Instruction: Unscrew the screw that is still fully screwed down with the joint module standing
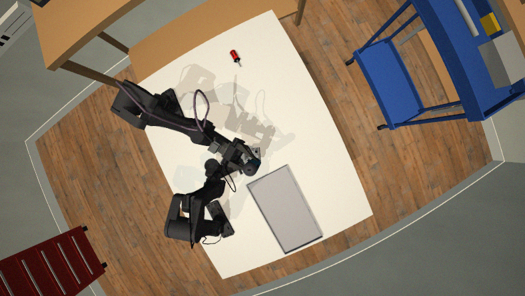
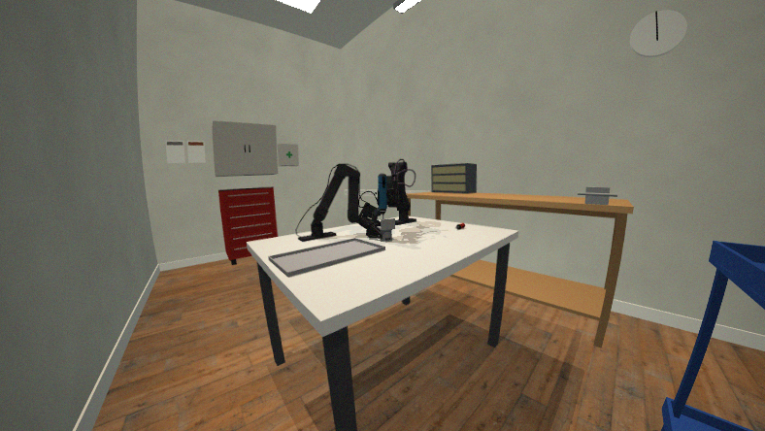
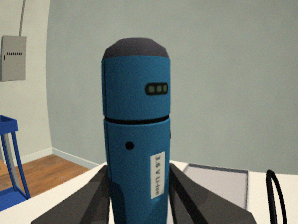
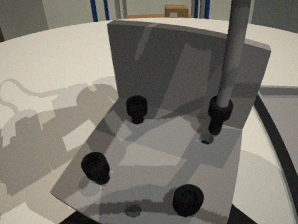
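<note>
Now: the grey bracket 5 cm above my right hand. Round my right hand: flat grey tray (32 cm to the right, 4 cm ahead, 2 cm below); red-handled screwdriver (47 cm to the left, 11 cm ahead, 1 cm below).
</note>
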